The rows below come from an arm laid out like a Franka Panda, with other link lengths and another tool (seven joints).
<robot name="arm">
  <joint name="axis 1" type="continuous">
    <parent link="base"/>
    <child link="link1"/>
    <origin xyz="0 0 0.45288" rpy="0 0 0"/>
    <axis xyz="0 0 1"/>
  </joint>
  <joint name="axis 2" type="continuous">
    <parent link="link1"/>
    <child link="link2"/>
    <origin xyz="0 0 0" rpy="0 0 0"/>
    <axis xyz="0 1 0"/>
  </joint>
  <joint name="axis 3" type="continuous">
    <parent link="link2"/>
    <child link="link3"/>
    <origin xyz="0 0 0.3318" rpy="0 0 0"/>
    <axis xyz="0 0 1"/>
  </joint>
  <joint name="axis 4" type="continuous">
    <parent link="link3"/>
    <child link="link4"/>
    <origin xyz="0.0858 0 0" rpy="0 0 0"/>
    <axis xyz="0 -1 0"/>
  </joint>
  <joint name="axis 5" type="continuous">
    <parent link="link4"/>
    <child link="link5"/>
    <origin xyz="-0.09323 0 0.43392" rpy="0 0 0"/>
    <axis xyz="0 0 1"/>
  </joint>
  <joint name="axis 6" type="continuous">
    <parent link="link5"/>
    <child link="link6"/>
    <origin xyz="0 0 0" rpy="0 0 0"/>
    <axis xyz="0 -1 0"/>
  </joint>
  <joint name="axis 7" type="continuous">
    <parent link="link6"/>
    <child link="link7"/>
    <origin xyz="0.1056 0 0" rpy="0 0 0"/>
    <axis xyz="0 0 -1"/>
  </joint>
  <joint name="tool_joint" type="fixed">
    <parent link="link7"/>
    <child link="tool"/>
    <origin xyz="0.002 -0.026 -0.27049" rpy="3.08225 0 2.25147"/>
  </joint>
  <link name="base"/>
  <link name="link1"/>
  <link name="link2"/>
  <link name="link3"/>
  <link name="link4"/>
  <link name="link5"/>
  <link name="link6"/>
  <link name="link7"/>
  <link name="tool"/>
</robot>
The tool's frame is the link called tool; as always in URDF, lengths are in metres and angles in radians. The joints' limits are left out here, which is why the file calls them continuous.
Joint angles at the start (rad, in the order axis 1, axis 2, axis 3, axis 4, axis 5, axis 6, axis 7):
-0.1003 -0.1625 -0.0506 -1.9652 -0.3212 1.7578 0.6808
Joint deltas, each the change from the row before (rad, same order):
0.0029 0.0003 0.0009 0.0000 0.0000 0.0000 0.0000
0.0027 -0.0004 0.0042 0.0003 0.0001 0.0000 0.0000
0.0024 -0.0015 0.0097 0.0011 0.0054 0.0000 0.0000
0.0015 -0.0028 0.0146 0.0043 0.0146 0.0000 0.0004
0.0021 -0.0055 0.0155 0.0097 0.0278 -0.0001 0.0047
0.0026 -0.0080 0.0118 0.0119 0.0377 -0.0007 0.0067
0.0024 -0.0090 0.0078 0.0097 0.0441 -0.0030 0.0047
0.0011 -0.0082 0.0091 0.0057 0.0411 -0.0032 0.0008
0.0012 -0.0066 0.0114 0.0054 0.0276 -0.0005 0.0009
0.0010 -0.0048 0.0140 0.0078 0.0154 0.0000 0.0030
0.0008 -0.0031 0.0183 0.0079 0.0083 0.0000 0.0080
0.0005 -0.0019 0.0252 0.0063 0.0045 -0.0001 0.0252
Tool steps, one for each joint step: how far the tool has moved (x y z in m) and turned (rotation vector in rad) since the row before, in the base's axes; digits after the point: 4 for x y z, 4 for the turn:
0.0007 0.0020 -0.0001 -0.0001 0.0003 0.0038
0.0013 0.0037 0.0005 -0.0007 -0.0006 0.0068
0.0023 0.0078 0.0011 0.0034 -0.0031 0.0107
0.0036 0.0121 0.0027 0.0109 -0.0086 0.0122
0.0046 0.0161 0.0060 0.0227 -0.0189 0.0069
0.0040 0.0168 0.0079 0.0329 -0.0238 0.0002
0.0020 0.0162 0.0069 0.0405 -0.0198 -0.0029
0.0009 0.0157 0.0049 0.0378 -0.0134 0.0021
0.0016 0.0139 0.0051 0.0242 -0.0129 0.0074
0.0023 0.0124 0.0062 0.0118 -0.0133 0.0097
0.0024 0.0132 0.0057 0.0044 -0.0118 0.0098
0.0017 0.0164 0.0042 0.0006 -0.0105 -0.0003

